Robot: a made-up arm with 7 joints. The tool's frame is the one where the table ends. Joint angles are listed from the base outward.
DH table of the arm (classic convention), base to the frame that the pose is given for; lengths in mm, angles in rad. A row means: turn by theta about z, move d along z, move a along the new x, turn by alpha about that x. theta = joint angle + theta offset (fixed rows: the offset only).
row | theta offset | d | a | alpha
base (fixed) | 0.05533 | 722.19 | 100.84 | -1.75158
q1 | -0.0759 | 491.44 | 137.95 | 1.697
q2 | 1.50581 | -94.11 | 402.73 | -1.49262
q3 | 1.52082 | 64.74 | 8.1 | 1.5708
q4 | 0 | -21.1 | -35.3 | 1.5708
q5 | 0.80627 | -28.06 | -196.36 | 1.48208
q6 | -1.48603 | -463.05 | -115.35 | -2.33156
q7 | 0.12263 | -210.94 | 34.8 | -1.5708
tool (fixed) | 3.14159 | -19.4 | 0 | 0
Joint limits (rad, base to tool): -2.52..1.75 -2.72..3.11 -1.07..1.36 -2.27..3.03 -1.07..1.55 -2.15..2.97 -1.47..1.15
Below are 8 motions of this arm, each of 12 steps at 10 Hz.
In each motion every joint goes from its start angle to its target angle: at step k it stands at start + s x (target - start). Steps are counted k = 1, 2, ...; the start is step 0. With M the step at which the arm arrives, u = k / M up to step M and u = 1 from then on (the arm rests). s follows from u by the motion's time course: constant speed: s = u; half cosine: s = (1 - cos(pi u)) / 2; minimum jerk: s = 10 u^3 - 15 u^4 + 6 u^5.
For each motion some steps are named. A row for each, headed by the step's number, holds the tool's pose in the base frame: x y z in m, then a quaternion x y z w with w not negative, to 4 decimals.
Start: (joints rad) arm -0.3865 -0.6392 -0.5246 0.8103 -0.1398 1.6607 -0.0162
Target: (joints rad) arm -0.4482 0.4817 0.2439 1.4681 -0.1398 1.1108 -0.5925
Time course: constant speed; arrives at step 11
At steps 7, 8, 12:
7: 0.3411 0.9428 0.9872 -0.2073 -0.2857 -0.2663 0.8969
8: 0.3288 0.9897 0.9491 -0.2609 -0.2939 -0.1980 0.8979
12: 0.2650 1.0898 0.8010 -0.4096 -0.3156 -0.0078 0.8559

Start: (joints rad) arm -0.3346 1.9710 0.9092 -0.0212 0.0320 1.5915 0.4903
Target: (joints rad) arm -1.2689 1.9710 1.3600 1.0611 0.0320 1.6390 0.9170
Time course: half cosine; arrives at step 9
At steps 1, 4, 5, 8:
1: -0.3779 -0.0440 0.6592 0.1548 -0.5140 0.5874 0.6057
4: -0.4091 0.0495 0.3445 -0.1037 -0.6827 0.4830 0.5384
5: -0.3469 0.1092 0.1998 -0.1832 -0.7526 0.3910 0.4971
8: -0.0793 0.2826 -0.0090 -0.2448 -0.8766 0.1349 0.3918

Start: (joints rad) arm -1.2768 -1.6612 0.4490 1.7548 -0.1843 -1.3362 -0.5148
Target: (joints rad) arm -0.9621 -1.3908 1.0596 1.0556 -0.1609 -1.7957 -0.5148
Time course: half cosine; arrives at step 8
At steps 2, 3, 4, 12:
2: 0.5523 0.3491 1.1425 0.7300 0.2224 0.3299 0.5557
3: 0.5558 0.3603 1.1441 0.7197 0.2508 0.2774 0.5849
4: 0.5669 0.3835 1.1500 0.6986 0.2885 0.2178 0.6175
12: 0.6353 0.4961 1.1495 0.6025 0.4095 0.0778 0.6806

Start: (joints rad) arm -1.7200 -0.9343 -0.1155 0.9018 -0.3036 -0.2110 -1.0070
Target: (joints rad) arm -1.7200 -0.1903 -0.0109 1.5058 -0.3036 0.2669 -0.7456
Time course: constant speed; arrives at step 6
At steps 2, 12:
2: -0.1540 0.6726 1.3131 0.1926 -0.6572 0.0346 0.7279
12: -0.0518 0.9513 1.2154 -0.0612 -0.5486 0.0727 0.8306

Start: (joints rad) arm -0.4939 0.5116 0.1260 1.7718 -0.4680 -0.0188 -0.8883
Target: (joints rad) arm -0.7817 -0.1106 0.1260 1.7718 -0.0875 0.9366 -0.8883
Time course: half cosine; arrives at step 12
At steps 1, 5, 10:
1: 0.3322 1.1533 0.4837 -0.3234 0.1847 0.3717 0.8504
5: 0.4739 1.0990 0.6776 -0.2955 -0.0093 0.1981 0.9345
10: 0.5351 0.9074 0.9628 -0.2653 -0.2530 -0.1450 0.9190

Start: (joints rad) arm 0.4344 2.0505 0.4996 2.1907 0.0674 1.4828 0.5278
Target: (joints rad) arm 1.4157 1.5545 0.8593 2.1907 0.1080 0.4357 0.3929
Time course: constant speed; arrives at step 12
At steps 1, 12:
1: -0.2889 0.7571 0.5635 -0.7013 0.1043 0.2519 0.6587
12: -0.0963 0.8750 0.4955 -0.6448 0.7008 0.2621 0.1561

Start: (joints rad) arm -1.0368 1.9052 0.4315 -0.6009 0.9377 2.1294 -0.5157
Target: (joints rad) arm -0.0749 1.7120 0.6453 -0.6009 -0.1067 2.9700 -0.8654
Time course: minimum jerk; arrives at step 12
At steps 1, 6, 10, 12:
1: 0.0515 0.0707 0.7808 0.6333 -0.4550 0.2030 0.5922
6: -0.1007 -0.0180 0.6268 0.7609 -0.4925 -0.1868 0.3788
10: -0.2933 0.0445 0.5530 0.7109 -0.4641 -0.5131 0.1265
12: -0.3072 0.0546 0.5519 0.7022 -0.4598 -0.5332 0.1062

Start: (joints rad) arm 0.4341 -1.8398 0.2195 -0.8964 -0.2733 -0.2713 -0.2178
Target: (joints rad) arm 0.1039 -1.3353 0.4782 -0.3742 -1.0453 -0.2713 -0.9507
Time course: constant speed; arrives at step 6
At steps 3, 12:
3: 0.9648 0.6791 0.6322 -0.6564 0.1014 -0.4252 0.6148
12: 0.9932 0.7553 0.6012 -0.7170 0.1124 -0.1732 0.6658

